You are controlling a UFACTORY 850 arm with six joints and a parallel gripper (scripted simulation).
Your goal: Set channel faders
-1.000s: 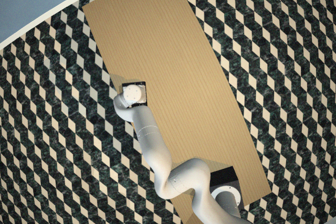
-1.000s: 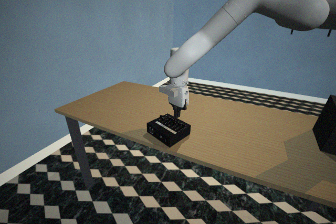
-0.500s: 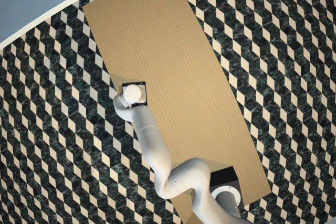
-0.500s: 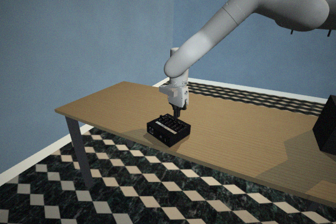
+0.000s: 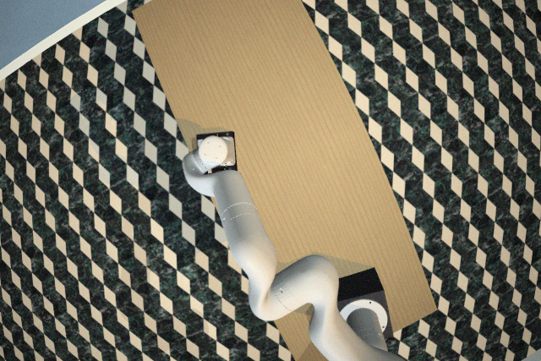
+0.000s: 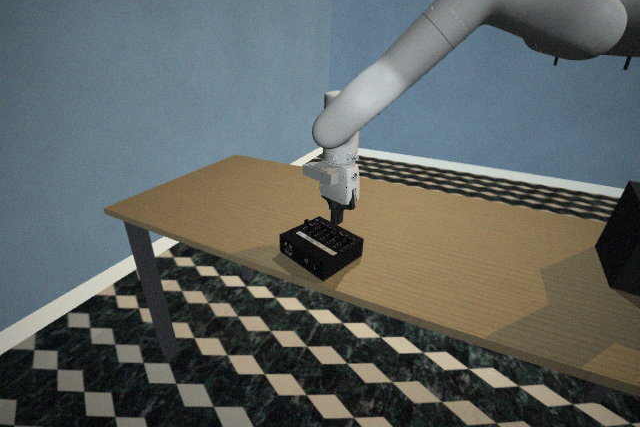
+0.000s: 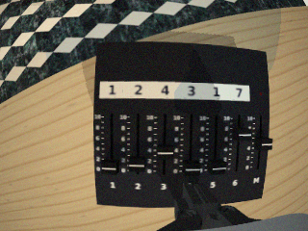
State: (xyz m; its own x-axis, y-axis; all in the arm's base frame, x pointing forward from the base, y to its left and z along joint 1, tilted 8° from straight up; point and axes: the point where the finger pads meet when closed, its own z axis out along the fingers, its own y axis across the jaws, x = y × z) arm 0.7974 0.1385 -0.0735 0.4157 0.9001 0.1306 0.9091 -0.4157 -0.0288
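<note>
Now: hand 80 mm short of the master fader, 10 mm to the right of it and 30 mm above it.
</note>
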